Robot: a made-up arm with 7 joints.
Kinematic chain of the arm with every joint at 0, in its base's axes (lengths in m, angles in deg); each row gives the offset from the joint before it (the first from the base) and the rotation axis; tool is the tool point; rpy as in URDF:
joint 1: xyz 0 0 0.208 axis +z
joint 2: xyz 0 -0.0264 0.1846 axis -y
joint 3: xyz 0 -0.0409 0.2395 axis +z
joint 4: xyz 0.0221 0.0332 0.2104 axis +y
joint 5: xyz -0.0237 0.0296 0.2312 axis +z
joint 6: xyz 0 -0.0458 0.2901 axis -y
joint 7: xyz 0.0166 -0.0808 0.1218 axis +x
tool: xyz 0 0 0 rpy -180 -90 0
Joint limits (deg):
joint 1: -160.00..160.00
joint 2: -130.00..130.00
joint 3: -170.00..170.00
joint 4: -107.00..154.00
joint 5: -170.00..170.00
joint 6: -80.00..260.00
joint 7: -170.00..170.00
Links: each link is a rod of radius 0.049 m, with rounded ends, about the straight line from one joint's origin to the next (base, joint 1, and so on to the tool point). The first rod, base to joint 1, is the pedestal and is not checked.
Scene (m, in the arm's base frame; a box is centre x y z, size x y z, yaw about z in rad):
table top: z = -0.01
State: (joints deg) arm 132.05 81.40 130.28 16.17 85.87 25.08 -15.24
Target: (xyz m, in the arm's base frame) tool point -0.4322 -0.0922 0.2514
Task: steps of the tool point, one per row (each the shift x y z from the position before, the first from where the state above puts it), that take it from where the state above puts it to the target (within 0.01 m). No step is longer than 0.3 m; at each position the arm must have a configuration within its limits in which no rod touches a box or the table.
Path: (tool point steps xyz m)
1: -0.2325 -0.0608 -0.1034
2: -0.2461 0.0156 -0.0725
3: -0.2298 0.0897 -0.0389
4: -0.1862 0.1514 -0.0055
5: -0.1218 0.1923 0.0235
6: -0.0451 0.2072 0.0452
7: 0.0325 0.1940 0.0577

